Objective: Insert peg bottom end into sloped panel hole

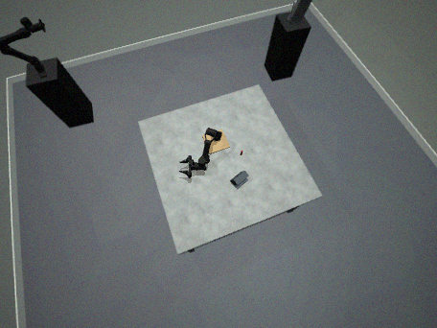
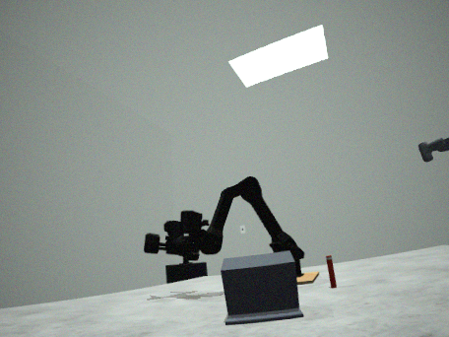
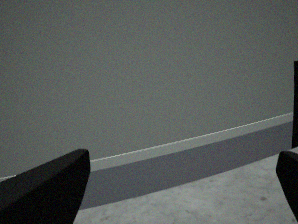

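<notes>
Now: the blue-grey block 20 cm ahead of my gripper tip, 47 cm to the left of it and 12 cm below it. Round my gripper tip: round red peg 3 cm behind, 56 cm to the left, 11 cm below.
</notes>
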